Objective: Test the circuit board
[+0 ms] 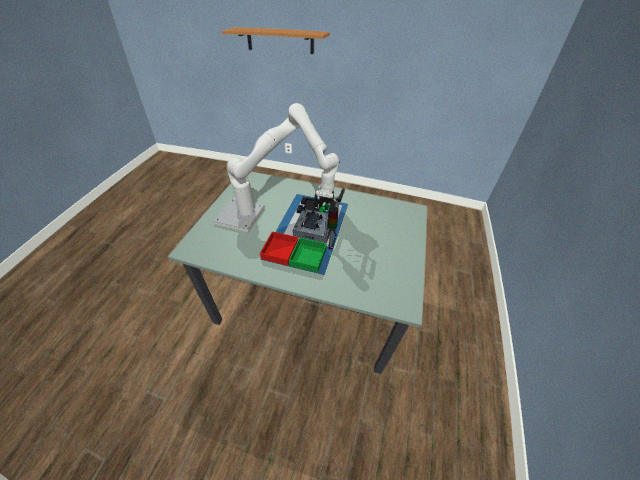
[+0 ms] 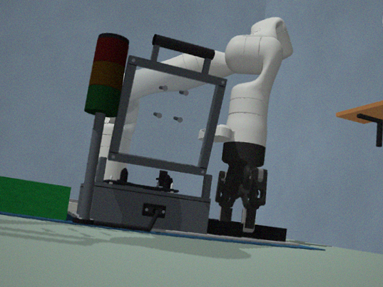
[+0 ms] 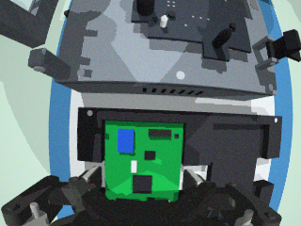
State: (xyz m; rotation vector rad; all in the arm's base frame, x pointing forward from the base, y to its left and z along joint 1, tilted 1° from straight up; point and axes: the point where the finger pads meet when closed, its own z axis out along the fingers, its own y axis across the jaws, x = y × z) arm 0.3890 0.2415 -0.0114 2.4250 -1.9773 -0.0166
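Right now the green circuit board is right at my hand. Round my hand: red bin 70 mm behind, 390 mm to the right, 10 mm below; green bin 80 mm ahead, 360 mm to the right, 10 mm below; clear lid 120 mm ahead, 150 mm to the right, 160 mm above.
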